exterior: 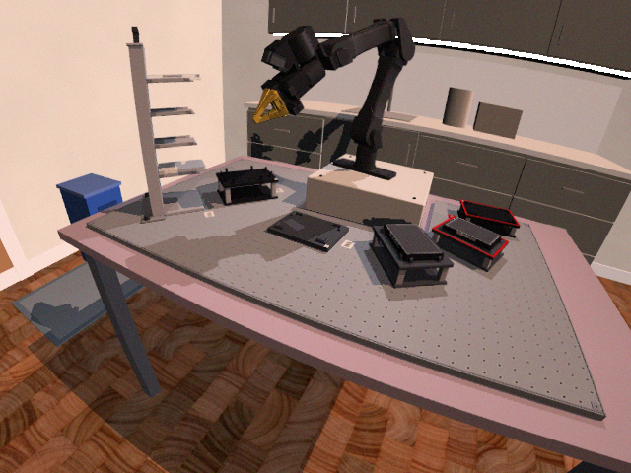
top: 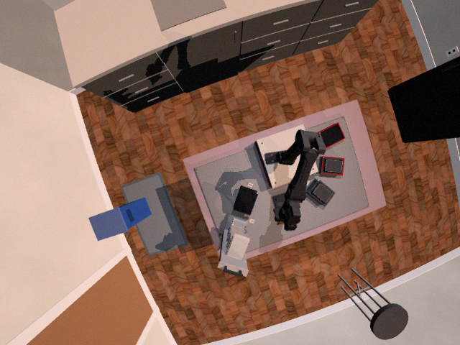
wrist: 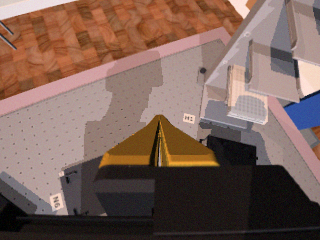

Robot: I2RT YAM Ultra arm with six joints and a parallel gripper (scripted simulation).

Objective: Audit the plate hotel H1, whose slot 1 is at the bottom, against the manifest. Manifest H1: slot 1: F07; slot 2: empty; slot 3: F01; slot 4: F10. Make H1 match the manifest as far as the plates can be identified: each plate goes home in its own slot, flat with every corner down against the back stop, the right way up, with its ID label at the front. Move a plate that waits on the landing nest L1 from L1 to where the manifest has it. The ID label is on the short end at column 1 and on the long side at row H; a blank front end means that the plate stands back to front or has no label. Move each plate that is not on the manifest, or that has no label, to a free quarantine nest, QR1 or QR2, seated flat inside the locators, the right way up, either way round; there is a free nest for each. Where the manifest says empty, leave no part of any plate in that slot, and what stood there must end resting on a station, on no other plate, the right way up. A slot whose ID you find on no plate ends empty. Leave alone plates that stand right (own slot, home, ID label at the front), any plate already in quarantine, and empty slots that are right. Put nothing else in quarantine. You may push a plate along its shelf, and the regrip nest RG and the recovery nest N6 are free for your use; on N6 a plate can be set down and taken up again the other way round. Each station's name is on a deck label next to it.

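The L1 deck label lies 15 cm behind my hand, 30 cm to the left of it and 26 cm below it. The rest, counted from my hand: H1 deck label: 6 cm ahead, 13 cm to the right, 26 cm below; then N6 label: 6 cm behind, 23 cm to the left, 26 cm below; then tag reading 4: 14 cm ahead, 22 cm to the right, 9 cm above.
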